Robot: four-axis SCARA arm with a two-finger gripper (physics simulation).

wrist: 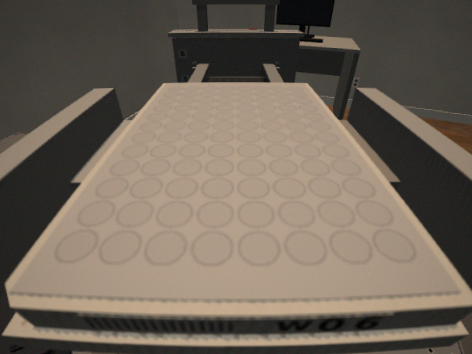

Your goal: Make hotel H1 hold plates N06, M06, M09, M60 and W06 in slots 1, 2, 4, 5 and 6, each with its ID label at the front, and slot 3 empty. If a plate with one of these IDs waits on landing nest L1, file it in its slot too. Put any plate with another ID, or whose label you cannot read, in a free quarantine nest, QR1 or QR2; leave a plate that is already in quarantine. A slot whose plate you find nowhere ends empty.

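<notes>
A pale plate W06 [235, 280] fills the middle of the wrist view. It looks level, with rows of round wells on top, and its front edge carries a barcode and the label "W06" facing the camera. My gripper [235, 108] is shut on this plate, with one finger along its left side and the other along its right. Below the label a pale lower rim of the plate shows. Two pale rails stick out beyond the plate's far edge; I cannot tell whether they belong to hotel H1. The other plates, the slots and the nests cannot be made out.
Behind the plate stands a dark cabinet [235, 52] with a pale top and two upright posts. To its right is a desk [327, 44] with a black monitor [305, 11]. Grey walls stand behind, and some wooden floor [447, 131] shows at the right.
</notes>
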